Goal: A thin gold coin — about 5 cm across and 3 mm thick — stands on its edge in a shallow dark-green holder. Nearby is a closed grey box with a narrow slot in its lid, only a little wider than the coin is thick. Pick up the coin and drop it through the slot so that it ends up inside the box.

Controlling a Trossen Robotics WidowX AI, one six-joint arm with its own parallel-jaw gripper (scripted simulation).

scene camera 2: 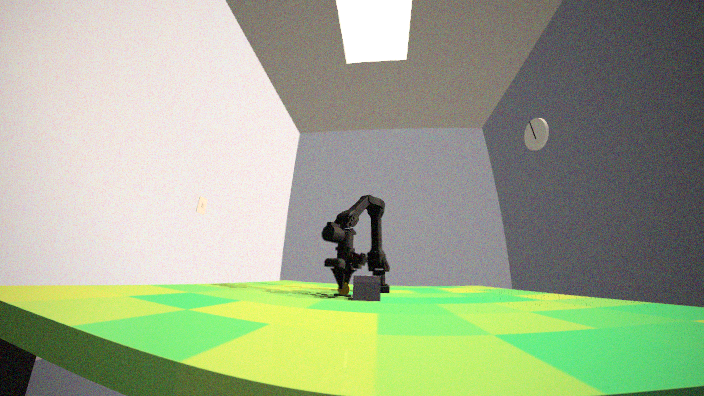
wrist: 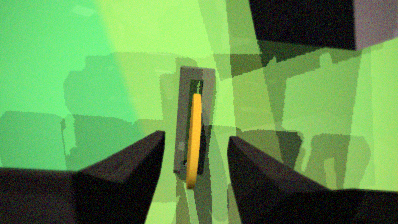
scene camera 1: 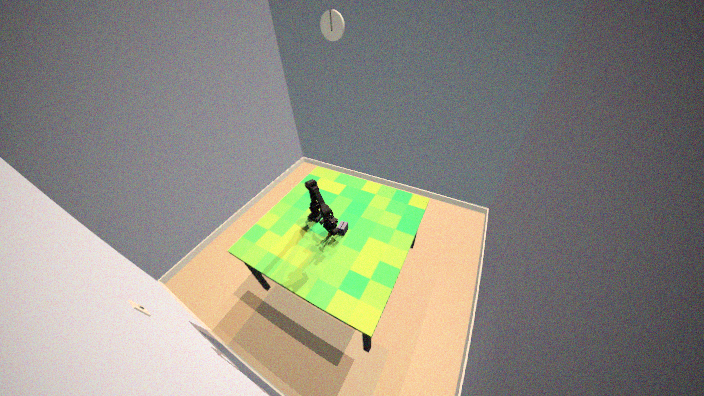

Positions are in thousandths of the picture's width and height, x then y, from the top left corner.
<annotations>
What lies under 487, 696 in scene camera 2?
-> My gripper.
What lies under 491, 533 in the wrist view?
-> A gold coin.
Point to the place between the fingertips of my gripper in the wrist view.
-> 494, 632
</annotations>
